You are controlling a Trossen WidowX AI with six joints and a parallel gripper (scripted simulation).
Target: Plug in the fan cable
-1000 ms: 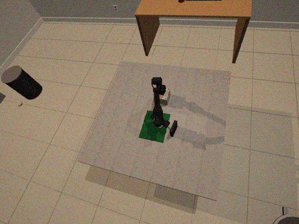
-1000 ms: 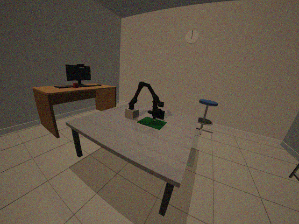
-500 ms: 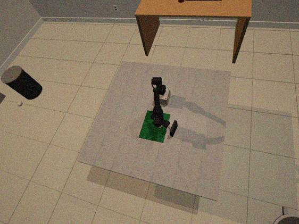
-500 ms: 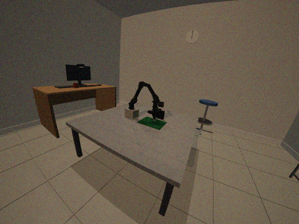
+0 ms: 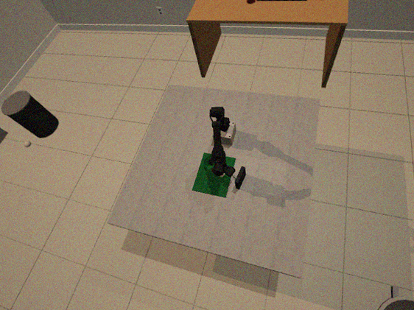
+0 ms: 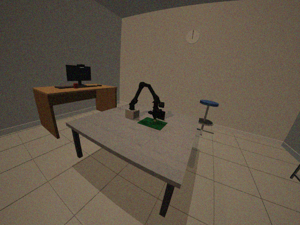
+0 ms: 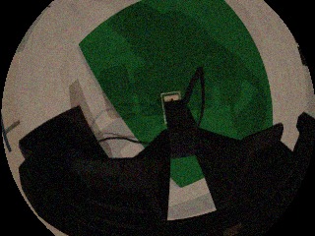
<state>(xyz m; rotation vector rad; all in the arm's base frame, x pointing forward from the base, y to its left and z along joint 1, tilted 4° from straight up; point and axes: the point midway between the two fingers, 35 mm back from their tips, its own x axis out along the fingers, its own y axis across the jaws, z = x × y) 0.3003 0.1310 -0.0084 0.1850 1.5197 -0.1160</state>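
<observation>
The dark fan plug lies 10 mm ahead of my gripper tip and 10 mm above it. From my gripper tip the other things lie so: green board: 30 mm ahead, 60 mm to the right, 60 mm below; black fan: 120 mm to the left, 20 mm above; pale four-pin header: 10 mm ahead, 40 mm below.
</observation>
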